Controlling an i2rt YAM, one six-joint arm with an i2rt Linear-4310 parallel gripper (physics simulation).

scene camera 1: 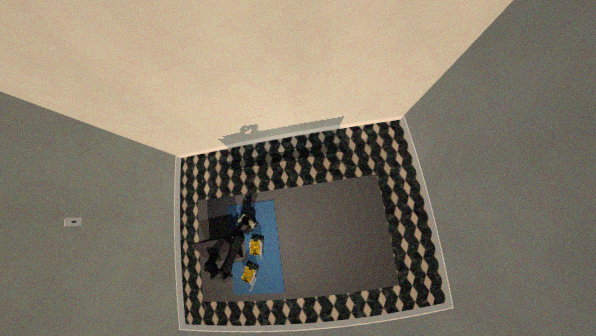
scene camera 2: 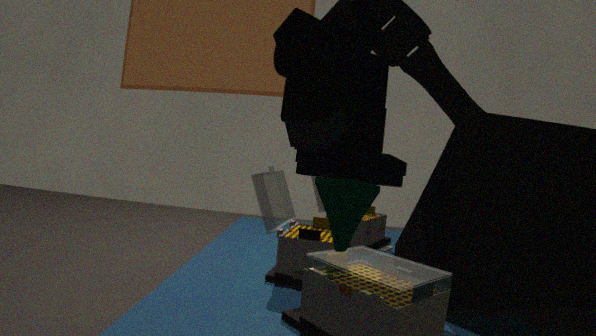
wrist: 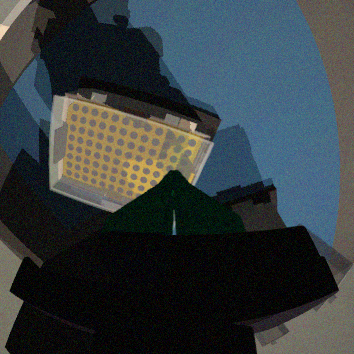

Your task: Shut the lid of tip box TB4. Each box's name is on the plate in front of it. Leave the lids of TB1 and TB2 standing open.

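Frame: origin at the arm's base, x ahead, y left, z up, level; millimetres.
Seen in the pictures: gripper, fingertip midpoint: (scene camera 1: 249, 225) (scene camera 2: 340, 251) (wrist: 173, 177); arm's base at its link origin: (scene camera 1: 214, 254) (scene camera 2: 522, 206).
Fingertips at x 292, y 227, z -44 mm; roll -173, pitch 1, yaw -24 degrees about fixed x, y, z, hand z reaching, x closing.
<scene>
Pixels of each thing's top centre, then the offset from my fingertips to it. "spot": a spot on its surface instead. Level surfaces: height alone.
- nearest tip box at its top centre: (wrist: 111, 182) (scene camera 2: 385, 262) (scene camera 1: 244, 223) dx -46, dy +14, dz -3 mm
- middle box's lid at a spot on its surface: (scene camera 2: 274, 200) spot: dx +113, dy -198, dz +20 mm
- blue mat at its surface level: dz -80 mm
- grey table at its surface level: dz -83 mm
The nearest tip box (scene camera 2: 370, 305) (wrist: 105, 140) holds a yellow rack. Its clear lid (scene camera 2: 405, 271) lies down level over the rack and looks shut. Two other boxes, the middle one (scene camera 2: 295, 255) (scene camera 1: 256, 246) and the far one (scene camera 2: 375, 230) (scene camera 1: 249, 274), have clear lids standing up; the middle box's lid (scene camera 2: 274, 200) leans outward, and the far lid is mostly behind the fingers. No name plate is readable. My gripper (scene camera 2: 341, 249) (wrist: 173, 177) is shut and empty, green fingertips pointing down at the lowered lid's edge; whether they touch it is unclear.
The boxes stand on a blue mat (scene camera 1: 272, 225) (scene camera 2: 200, 290) at one end of a grey table (scene camera 1: 335, 235). The black arm (scene camera 2: 435, 80) reaches in from the right in scene camera 2. Part of another box (wrist: 255, 207) shows beside the fingers in the wrist view.
</scene>
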